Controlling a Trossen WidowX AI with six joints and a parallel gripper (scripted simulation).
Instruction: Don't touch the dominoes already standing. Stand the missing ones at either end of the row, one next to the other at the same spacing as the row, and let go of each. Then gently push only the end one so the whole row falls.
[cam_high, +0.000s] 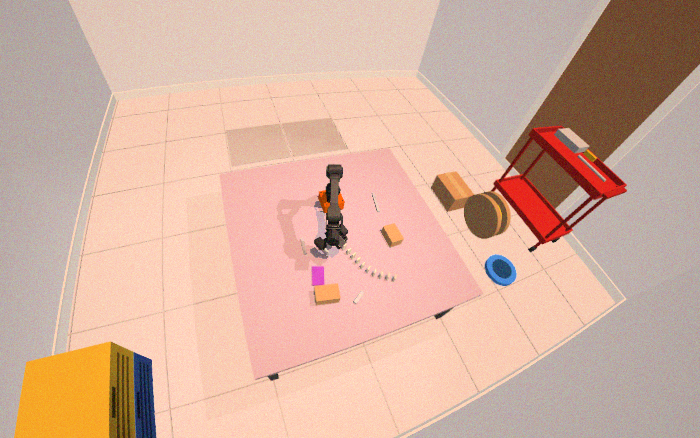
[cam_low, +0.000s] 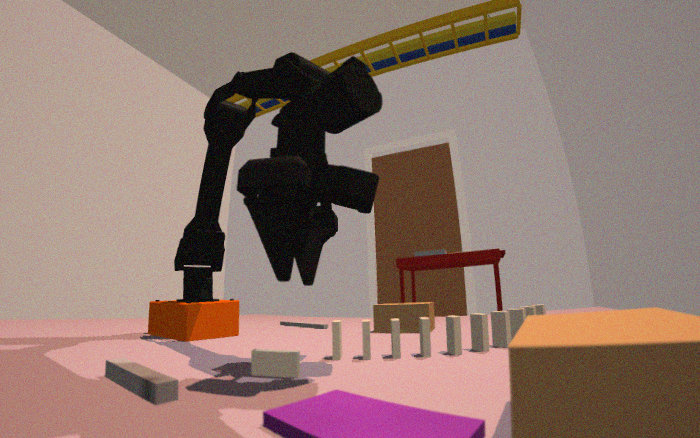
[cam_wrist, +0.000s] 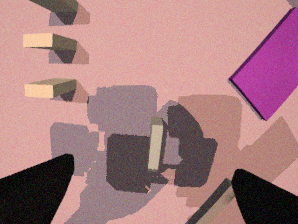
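The magenta flat plate lies 130 mm ahead of my gripper tip, 80 mm to the right of it and 90 mm below it.
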